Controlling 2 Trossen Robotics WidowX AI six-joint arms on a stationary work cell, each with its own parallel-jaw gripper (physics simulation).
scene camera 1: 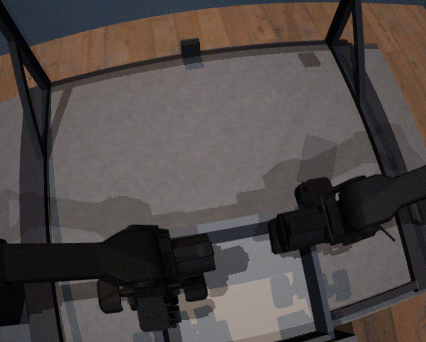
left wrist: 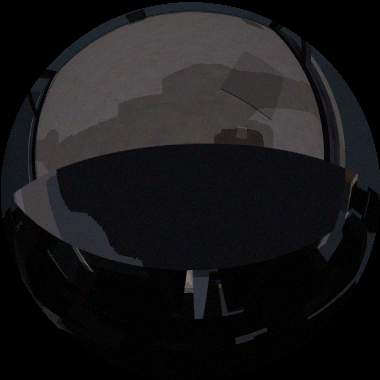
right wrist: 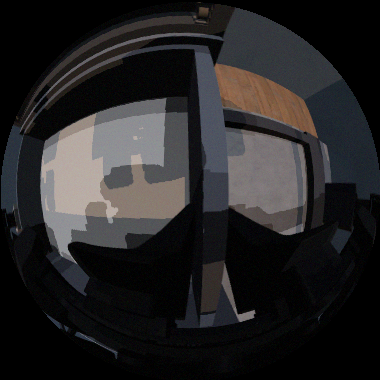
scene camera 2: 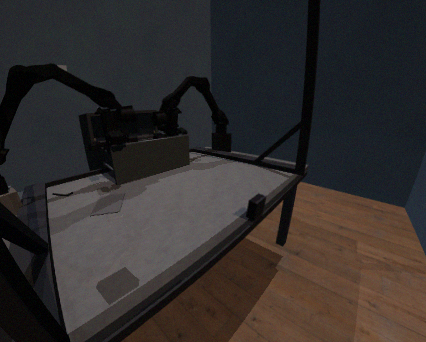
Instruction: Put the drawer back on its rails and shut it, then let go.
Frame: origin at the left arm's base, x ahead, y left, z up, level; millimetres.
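Seen in the pictures: left gripper, fingertip midpoint: (scene camera 2: 118,163); right gripper, fingertip midpoint: (left wrist: 53,237) (right wrist: 203,208); left arm's base, link origin: (left wrist: 352,195); right arm's base, link origin: (right wrist: 354,209) (scene camera 2: 221,133).
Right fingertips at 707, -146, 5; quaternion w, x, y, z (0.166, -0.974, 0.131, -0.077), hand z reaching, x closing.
Offsets run from my right fingertips to a thing's middle, as dx, dy, dz.
The drawer (scene camera 1: 310,288) (scene camera 2: 150,157) has dark walls and a pale floor. It sits at the near edge of the table, in front of the dark cabinet (scene camera 2: 86,130). My right gripper (scene camera 1: 167,312) (scene camera 2: 172,130) (right wrist: 203,208) points down and is shut on the drawer's side wall (right wrist: 209,159), which runs between its fingers. My left gripper (scene camera 1: 276,234) (scene camera 2: 114,139) lies level at the drawer's front corner, closed on the front wall (scene camera 1: 235,232). In the left wrist view that wall (left wrist: 198,205) is a dark band that hides the fingers.
A flat grey sheet {-478, -119, -75} (scene camera 1: 317,159) (scene camera 2: 108,203) lies on the table near the left gripper. A small black block {-350, -549, -44} (scene camera 1: 190,47) (scene camera 2: 256,205) stands at the table's far edge. A thin dark rod {-526, +121, -73} (scene camera 2: 62,194) lies by the cabinet. Black frame posts (scene camera 1: 347,20) (scene camera 2: 310,85) rise at the corner.
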